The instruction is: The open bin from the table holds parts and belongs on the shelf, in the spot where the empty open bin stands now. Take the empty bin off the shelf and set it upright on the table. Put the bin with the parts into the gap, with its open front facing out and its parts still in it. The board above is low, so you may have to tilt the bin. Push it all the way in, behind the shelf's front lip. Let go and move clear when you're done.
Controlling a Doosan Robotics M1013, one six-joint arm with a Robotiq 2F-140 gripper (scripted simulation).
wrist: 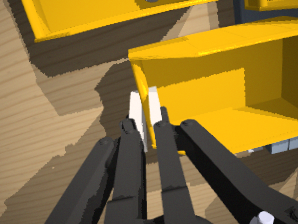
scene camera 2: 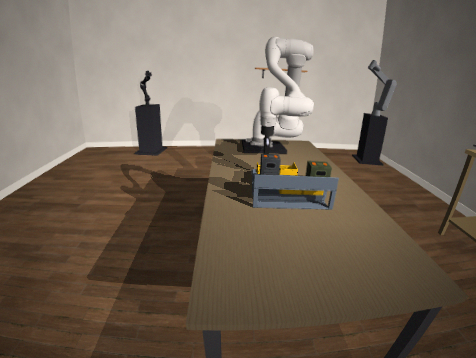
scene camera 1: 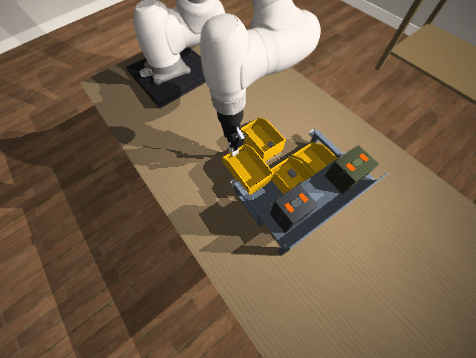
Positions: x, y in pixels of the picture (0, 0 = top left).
Scene:
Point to a yellow bin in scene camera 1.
At 281, 178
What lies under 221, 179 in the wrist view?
My gripper.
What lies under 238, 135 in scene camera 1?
My gripper.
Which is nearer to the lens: the green box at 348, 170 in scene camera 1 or the yellow bin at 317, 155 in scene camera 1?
The green box.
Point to a yellow bin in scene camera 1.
At 261, 131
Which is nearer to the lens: the yellow bin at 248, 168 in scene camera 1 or the green box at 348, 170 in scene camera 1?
The green box.

